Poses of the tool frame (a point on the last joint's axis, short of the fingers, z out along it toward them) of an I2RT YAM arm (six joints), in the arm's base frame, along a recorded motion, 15 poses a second.
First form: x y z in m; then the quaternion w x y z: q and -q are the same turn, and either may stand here.
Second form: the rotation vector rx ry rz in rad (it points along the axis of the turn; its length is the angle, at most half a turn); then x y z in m. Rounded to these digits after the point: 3 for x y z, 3 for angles.
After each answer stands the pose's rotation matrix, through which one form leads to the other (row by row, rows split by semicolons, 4 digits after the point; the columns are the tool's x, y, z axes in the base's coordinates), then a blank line. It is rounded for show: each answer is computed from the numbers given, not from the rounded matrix.
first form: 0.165 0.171 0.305 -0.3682 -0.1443 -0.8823 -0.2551
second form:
0.371 2.266 0.655 0.165 0.171 0.305
-0.6872 0.0668 0.7234; 0.4425 0.8282 0.3439; -0.5761 0.5565 -0.5987

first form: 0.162 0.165 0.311 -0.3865 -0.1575 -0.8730 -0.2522
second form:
0.401 2.223 0.642 0.162 0.165 0.311
-0.6516 0.0801 0.7543; 0.4700 0.8232 0.3186; -0.5954 0.5621 -0.5740

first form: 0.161 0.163 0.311 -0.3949 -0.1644 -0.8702 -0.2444
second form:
0.417 2.207 0.620 0.161 0.163 0.311
-0.6340 0.0931 0.7677; 0.4792 0.8265 0.2955; -0.6070 0.5552 -0.5686

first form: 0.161 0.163 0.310 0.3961 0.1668 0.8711 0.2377
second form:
0.423 2.208 0.602 0.161 0.163 0.310
-0.6306 0.1023 0.7694; 0.4789 0.8314 0.2820; -0.6108 0.5462 -0.5732

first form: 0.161 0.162 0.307 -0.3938 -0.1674 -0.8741 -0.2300
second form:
0.425 2.218 0.584 0.161 0.162 0.307
-0.6338 0.1115 0.7654; 0.4738 0.8382 0.2702; -0.6114 0.5339 -0.5841

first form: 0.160 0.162 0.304 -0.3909 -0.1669 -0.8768 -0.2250
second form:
0.424 2.227 0.572 0.160 0.162 0.304
-0.6387 0.1168 0.7605; 0.4686 0.8430 0.2641; -0.6103 0.5250 -0.5932

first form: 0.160 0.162 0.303 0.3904 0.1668 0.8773 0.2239
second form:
0.424 2.229 0.569 0.160 0.162 0.303
-0.6395 0.1178 0.7597; 0.4675 0.8441 0.2626; -0.6103 0.5231 -0.5949

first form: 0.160 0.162 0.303 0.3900 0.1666 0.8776 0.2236
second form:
0.423 2.230 0.568 0.160 0.162 0.303
-0.6403 0.1180 0.7590; 0.4668 0.8445 0.2625; -0.6100 0.5224 -0.5958

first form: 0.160 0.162 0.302 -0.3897 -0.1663 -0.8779 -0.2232
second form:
0.423 2.232 0.567 0.160 0.162 0.302
-0.6410 0.1180 0.7584; 0.4659 0.8451 0.2623; -0.6100 0.5215 -0.5967

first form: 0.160 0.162 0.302 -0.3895 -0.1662 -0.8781 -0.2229
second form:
0.422 2.232 0.567 0.160 0.162 0.302
-0.6414 0.1182 0.7581; 0.4655 0.8454 0.2620; -0.6099 0.5209 -0.5972

